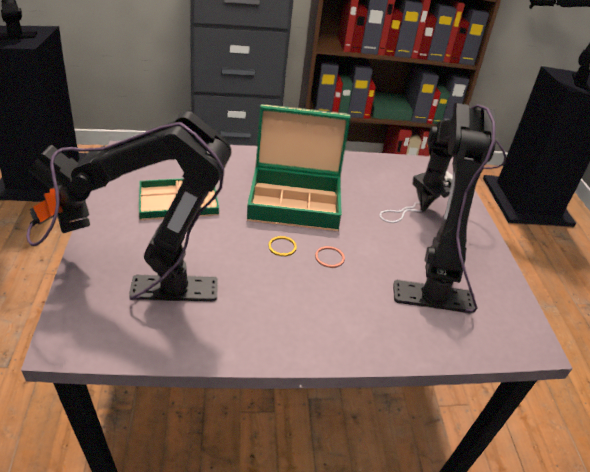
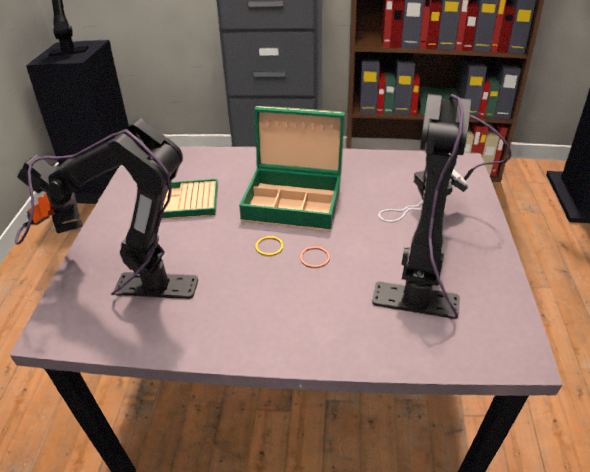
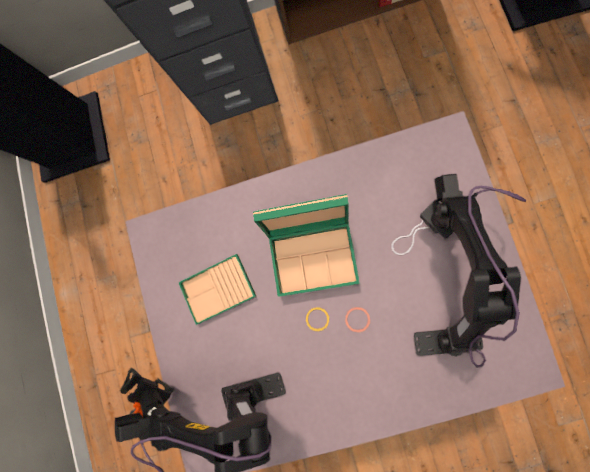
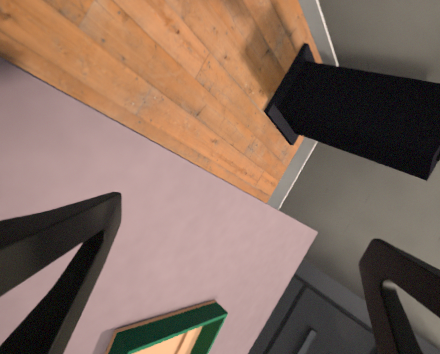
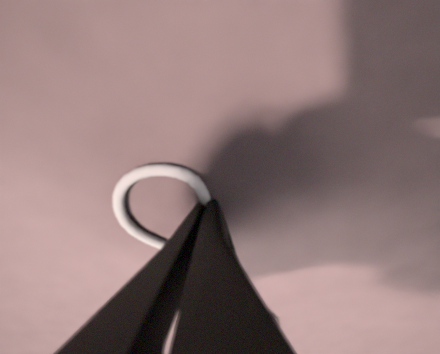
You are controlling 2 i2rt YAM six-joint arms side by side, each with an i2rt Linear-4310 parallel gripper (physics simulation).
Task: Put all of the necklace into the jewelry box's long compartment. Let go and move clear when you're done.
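Places are measured from the left arm's base along level axes (x ahead, y left, z up), in metres.
Pixels of known places: left gripper, fingertip midpoint: (image 3: 143, 374) (image 4: 245, 229); right gripper, fingertip midpoint: (image 1: 423, 210) (image 3: 432, 224) (image 5: 211, 211); left arm's base, link origin: (image 1: 174, 289) (image 2: 156, 286) (image 3: 253, 390); right arm's base, link origin: (image 1: 433, 297) (image 2: 415, 301) (image 3: 447, 340).
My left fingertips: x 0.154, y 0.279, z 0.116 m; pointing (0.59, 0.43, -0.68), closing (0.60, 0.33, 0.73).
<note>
Ahead of a thing's pixels: the offset from my left fingertips to its top centre. "pt": to the spot under its first point.
The white necklace @[0.111 m down, 0.173 m ahead, 0.910 m right] (image 1: 389, 220) (image 2: 389, 220) (image 3: 401, 253) (image 5: 157, 171) lies at the right on the table, one loop showing. My right gripper (image 1: 422, 209) (image 5: 211, 211) is shut low over the table, with a necklace strand between its fingertips; the rest of the necklace is hidden behind the fingers and arm. The green jewelry box (image 1: 294, 217) (image 2: 287, 217) (image 3: 318, 290) stands open at the centre. Its long compartment @[pt 0.110 m down, 0.238 m ahead, 0.592 m right] (image 3: 311, 243) runs along the back, behind three small ones. My left gripper (image 3: 150, 381) (image 4: 245, 229) is open and empty, far from the box at the left.
A green-rimmed tray @[0.090 m down, 0.187 m ahead, 0.256 m right] (image 1: 177, 215) (image 2: 191, 214) (image 3: 226, 310) (image 4: 167, 327) with dividers lies left of the box. A yellow ring @[0.111 m down, 0.005 m ahead, 0.540 m right] (image 1: 282, 254) (image 2: 269, 254) (image 3: 317, 330) and a coral ring @[0.111 m down, 0.032 m back, 0.659 m right] (image 1: 330, 265) (image 2: 315, 266) (image 3: 357, 331) lie in front of it. The raised lid @[pt 0.025 m up, 0.305 m ahead, 0.603 m right] (image 1: 302, 141) (image 2: 300, 142) stands at the back.
</note>
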